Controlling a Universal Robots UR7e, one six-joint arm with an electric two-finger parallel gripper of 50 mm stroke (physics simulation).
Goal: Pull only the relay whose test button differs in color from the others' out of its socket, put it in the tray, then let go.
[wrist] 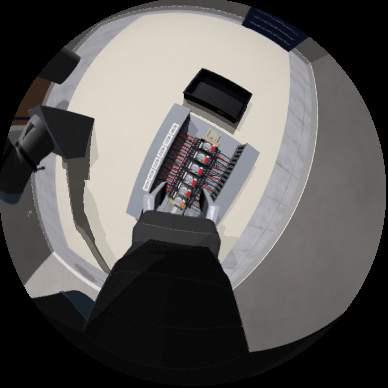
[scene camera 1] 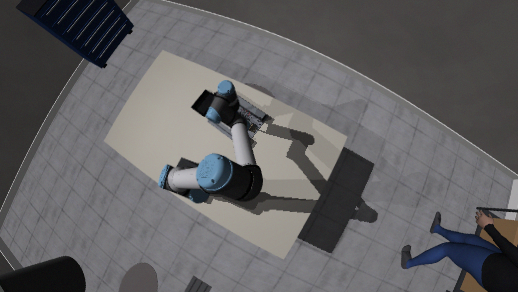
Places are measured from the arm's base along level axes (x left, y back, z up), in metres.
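Where they show: gripper, fingertip midpoint: (wrist: pixel 182 191); arm's base, origin of the base link: (wrist: pixel 42 132).
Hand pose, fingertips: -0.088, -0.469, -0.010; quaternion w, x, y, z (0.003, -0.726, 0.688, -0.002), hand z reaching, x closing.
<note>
Things, the pixels of their top centre, and the offset from my fingertips, as dx, dy, dz. "spot": a spot on its surface instead. Level surfaces: height alone.
- relay with the orange test button, middle of its top: (wrist: pixel 178 202) -0.052, +0.002, -0.085
- black tray, surface spot: (wrist: pixel 210 109) spot: +0.201, -0.024, -0.152
- light end block, surface spot: (wrist: pixel 213 136) spot: +0.123, -0.049, -0.150
- cream table, its level: dz -0.154
The relay with the orange test button (wrist: pixel 181 204) sits at the near end of the relay row in the wrist view, in its socket. Several relays with red test buttons (wrist: pixel 204 158) stand in line beyond it. My gripper (wrist: pixel 182 191) is open and empty, its fingers on either side of the row's near end; its exact height above the orange-button relay is hard to tell. The black tray (wrist: pixel 209 110) (scene camera 1: pixel 201 102) stands past the far end of the row, and no relay shows in it. In the scene view the arm hides the gripper and part of the row.
Grey wire-duct walls (wrist: pixel 167 142) (wrist: pixel 245 162) flank the relays, with red and black wires between. A light end block (wrist: pixel 213 136) sits at the row's far end. A dark block-shaped stand (wrist: pixel 75 131) is at the left of the wrist view. All stands on the cream table (scene camera 1: pixel 150 100).
</note>
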